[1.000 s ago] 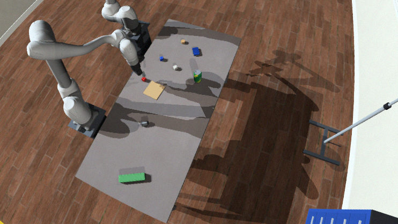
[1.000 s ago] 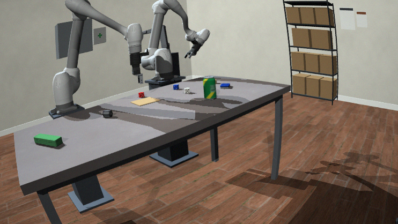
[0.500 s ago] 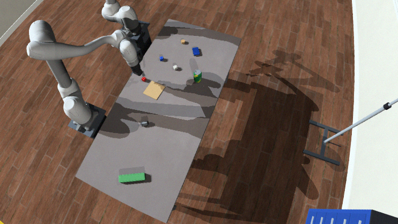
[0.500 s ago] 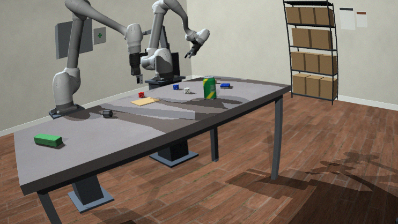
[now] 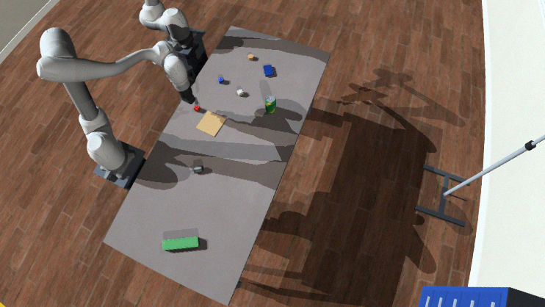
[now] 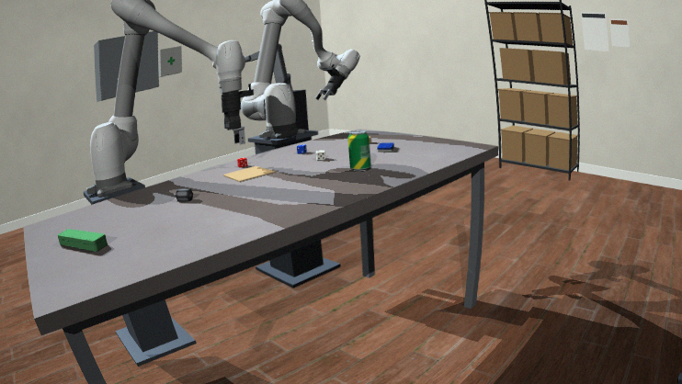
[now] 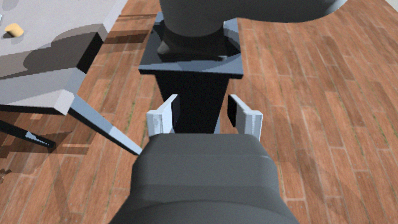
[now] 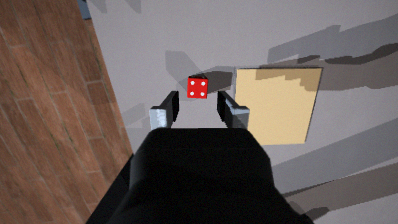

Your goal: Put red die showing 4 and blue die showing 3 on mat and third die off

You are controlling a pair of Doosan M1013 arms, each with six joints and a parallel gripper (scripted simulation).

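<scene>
My right gripper is now 90 mm above the red die. Round my right hand: white die: 230 mm ahead, 180 mm to the left, 90 mm below; tan mat: 120 mm ahead, 70 mm to the right, 100 mm below; blue die: 80 mm ahead, 250 mm to the left, 90 mm below.
</scene>
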